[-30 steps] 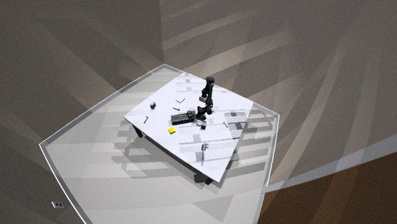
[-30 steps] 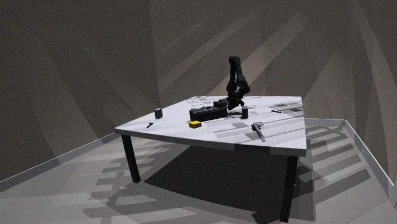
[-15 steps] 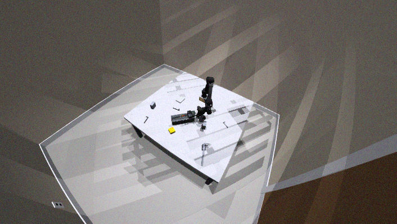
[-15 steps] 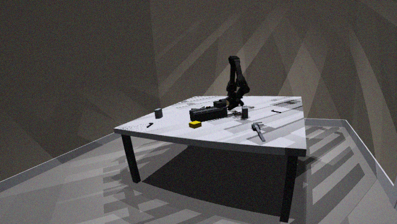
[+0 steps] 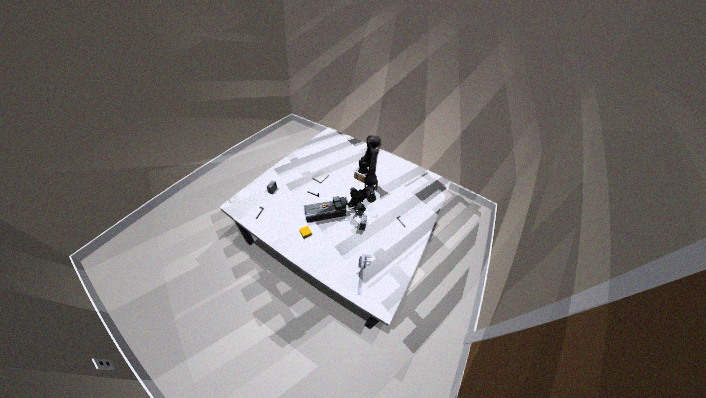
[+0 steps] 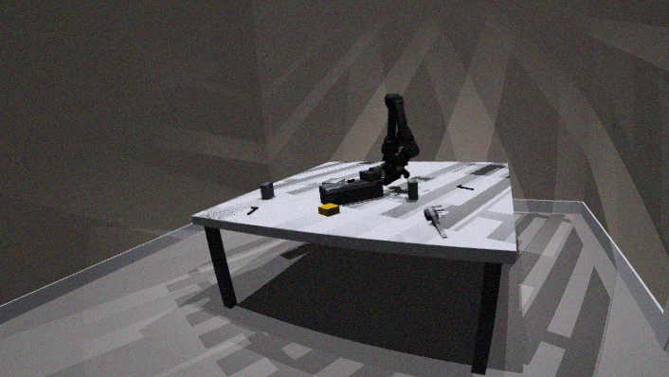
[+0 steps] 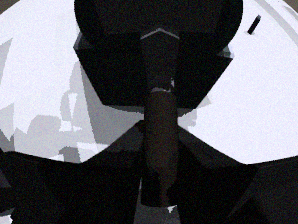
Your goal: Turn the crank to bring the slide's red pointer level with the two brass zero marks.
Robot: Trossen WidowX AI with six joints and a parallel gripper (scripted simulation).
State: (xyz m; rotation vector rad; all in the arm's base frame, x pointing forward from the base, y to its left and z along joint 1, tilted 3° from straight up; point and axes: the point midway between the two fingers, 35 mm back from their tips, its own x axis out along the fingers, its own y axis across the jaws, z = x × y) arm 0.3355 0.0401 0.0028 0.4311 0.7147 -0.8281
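The red pointer lies 120 mm to the right of my gripper tip, 90 mm ahead of it and 50 mm above it. The rest, counted from my gripper tip: yellow block 290 mm ahead, 170 mm to the right, 20 mm below; then dark crank handle 30 mm above, 10 mm to the left, 10 mm behind.
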